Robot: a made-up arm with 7 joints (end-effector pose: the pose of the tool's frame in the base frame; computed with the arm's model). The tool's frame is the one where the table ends.
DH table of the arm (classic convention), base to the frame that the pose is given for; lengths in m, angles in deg. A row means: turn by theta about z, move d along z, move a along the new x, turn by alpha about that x. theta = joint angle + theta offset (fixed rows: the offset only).
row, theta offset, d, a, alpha
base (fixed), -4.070, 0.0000, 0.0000, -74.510
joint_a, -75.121, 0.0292, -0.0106, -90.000
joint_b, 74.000, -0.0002, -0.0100, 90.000
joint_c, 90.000, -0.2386, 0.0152, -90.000
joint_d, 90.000, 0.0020, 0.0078, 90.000
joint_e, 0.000, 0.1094, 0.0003, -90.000
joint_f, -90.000, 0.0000, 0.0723, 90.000
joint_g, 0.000, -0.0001, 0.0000, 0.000
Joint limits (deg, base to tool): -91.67..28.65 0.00..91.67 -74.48..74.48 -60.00..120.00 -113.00..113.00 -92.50..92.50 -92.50..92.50
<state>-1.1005 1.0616 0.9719 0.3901 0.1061 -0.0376 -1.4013</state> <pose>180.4 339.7 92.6 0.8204 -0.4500 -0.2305</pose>
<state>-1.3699 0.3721 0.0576 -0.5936 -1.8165 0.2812 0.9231</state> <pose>209.6 5.8 90.1 -0.9926 -0.2947 -0.8555</pose>
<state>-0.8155 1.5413 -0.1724 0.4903 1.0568 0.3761 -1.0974</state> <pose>218.7 329.4 90.3 1.6834 1.4231 0.4042</pose>
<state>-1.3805 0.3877 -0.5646 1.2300 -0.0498 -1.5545 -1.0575</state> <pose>345.9 8.9 -50.5 1.2164 -1.0148 -1.5744</pose>
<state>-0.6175 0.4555 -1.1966 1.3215 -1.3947 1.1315 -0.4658</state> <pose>103.5 147.8 -354.5 -0.5277 2.1593 -0.0627</pose>
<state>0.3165 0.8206 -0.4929 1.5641 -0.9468 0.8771 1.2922</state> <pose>-209.2 299.6 -208.4 -1.5695 -1.9558 -1.2663</pose>
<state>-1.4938 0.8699 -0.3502 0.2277 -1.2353 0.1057 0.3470</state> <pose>334.3 92.7 106.8 -0.3136 -0.5520 -0.2194</pose>
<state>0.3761 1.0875 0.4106 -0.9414 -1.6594 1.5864 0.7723</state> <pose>14.7 162.8 -127.2 0.6072 1.3118 -0.2439</pose>
